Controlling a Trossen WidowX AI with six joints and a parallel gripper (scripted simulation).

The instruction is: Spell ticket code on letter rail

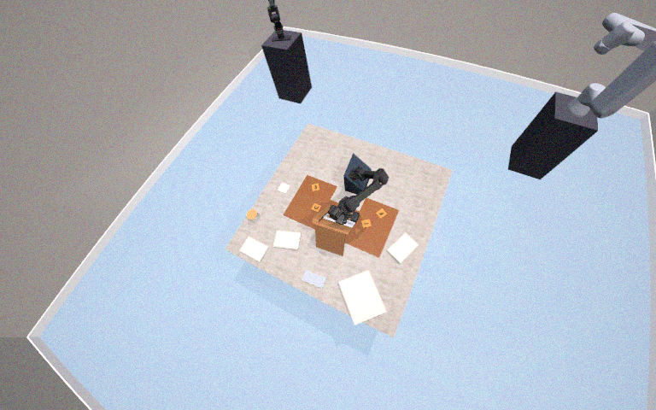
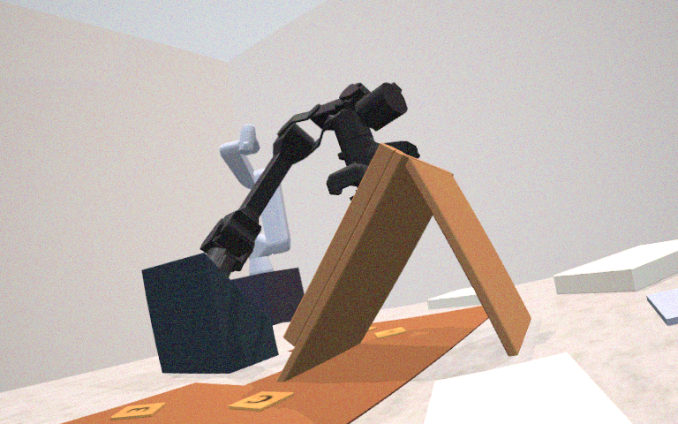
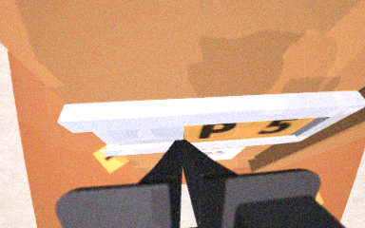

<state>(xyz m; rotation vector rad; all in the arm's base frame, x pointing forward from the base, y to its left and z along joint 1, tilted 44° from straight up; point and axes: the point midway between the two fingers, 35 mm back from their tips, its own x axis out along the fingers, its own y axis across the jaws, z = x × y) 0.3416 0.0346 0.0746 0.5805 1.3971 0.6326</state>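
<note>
The orange tile marked p lies 30 mm to the right of my gripper tip, 10 mm below it and 10 mm ahead of it. Round my gripper tip: j tile: 180 mm below, 120 mm to the left, 100 mm behind; white ticket: 80 mm below, 50 mm to the right, 50 mm behind; orange tile marked 5: 90 mm to the right, 10 mm below, 10 mm ahead.
</note>
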